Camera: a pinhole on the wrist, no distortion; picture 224 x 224 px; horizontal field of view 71.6 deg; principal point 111.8 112.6 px. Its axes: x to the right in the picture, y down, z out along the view. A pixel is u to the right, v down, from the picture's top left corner.
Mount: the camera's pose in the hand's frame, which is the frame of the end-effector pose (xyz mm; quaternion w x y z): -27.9 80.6 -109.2 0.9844 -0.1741 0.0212 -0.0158
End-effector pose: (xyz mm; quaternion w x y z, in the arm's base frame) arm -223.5 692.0 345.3 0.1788 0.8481 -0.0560 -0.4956
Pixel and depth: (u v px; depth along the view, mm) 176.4 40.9 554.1
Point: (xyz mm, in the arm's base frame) -532.0 490.4 -47.7
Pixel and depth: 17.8 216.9 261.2
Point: -350.6 401.1 570.3
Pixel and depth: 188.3 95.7 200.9
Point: -244.7 533.4 287.5
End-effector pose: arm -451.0 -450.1 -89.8 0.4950 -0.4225 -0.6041 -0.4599
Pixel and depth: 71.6 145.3 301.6
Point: -231.7 -250.0 -158.3
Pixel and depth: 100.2 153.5 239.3
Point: -251.0 -311.1 -100.0
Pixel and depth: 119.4 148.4 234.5
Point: -265.7 -314.4 -72.8
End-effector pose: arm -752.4 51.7 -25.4 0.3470 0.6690 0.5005 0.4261
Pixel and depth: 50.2 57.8 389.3
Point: -457.7 -144.6 -104.1
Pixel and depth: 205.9 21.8 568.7
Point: -242.9 368.4 -204.0
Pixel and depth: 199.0 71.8 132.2
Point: -689.5 77.3 57.0
